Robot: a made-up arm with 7 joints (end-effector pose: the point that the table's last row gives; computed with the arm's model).
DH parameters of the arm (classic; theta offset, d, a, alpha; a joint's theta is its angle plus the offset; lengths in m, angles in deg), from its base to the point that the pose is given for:
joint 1: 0 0.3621 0 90
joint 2: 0 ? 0 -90
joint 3: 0 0.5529 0.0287 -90
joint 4: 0 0.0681 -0.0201 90
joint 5: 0 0.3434 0 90
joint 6: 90 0.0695 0.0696 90
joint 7: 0 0.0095 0 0
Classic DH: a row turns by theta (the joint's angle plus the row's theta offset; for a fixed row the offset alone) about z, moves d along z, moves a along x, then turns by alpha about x.
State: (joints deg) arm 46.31 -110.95 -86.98 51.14 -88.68 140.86 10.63
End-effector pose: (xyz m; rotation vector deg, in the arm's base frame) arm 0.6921 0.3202 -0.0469 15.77 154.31 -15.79
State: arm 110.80 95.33 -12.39 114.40 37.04 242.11 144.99
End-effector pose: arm 0.2299 -0.3310 0.6068 141.22 14.24 23.92
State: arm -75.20 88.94 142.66 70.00 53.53 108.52 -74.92
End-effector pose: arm -0.0339 0.6895 0.1238 55.69 131.60 79.95
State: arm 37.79 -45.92 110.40 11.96 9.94 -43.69 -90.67
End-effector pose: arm 0.4543 0.4245 1.0483 51.22 -99.71 -26.47
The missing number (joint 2, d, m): 0.084
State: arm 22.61 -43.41 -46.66 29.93 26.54 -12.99 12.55
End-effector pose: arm 0.7948 0.0466 0.8773 172.70 -23.04 16.47
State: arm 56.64 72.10 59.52 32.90 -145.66 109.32 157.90
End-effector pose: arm -0.5884 -0.5729 0.5819 49.63 -51.50 -71.40
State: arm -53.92 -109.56 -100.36 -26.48 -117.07 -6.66 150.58
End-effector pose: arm 0.5712 -0.5592 -0.0507 17.81 33.74 128.06
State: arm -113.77 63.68 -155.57 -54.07 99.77 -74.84 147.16
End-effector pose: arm 0.1243 0.5848 0.9591 -157.17 -43.89 54.93
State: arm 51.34 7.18 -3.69 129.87 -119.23 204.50 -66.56
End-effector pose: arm 0.1682 0.1798 0.8420 92.51 -65.98 -85.42
